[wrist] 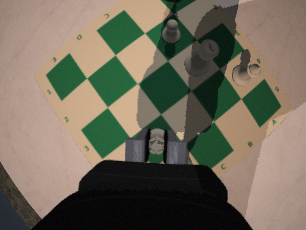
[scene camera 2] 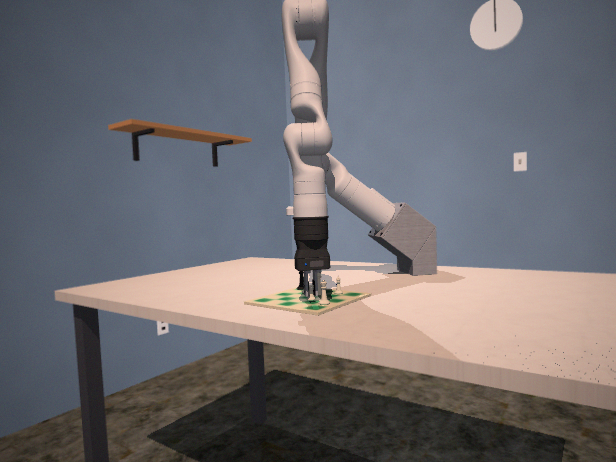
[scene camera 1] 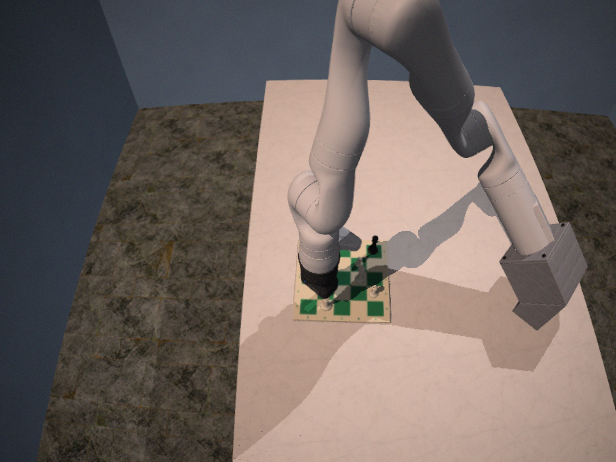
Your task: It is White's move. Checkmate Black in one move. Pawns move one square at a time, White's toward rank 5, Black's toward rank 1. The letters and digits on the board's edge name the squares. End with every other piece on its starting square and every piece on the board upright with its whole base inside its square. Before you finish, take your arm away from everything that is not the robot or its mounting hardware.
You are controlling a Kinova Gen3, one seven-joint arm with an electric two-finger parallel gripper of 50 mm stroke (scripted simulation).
Labels:
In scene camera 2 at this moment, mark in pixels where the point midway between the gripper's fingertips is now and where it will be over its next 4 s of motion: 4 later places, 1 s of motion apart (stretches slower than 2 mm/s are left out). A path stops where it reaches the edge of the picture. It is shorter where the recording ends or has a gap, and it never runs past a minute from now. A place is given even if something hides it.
My gripper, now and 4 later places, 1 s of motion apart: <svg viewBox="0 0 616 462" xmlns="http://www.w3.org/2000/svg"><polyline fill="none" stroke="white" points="311,295 310,254 273,253 276,282 274,292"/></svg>

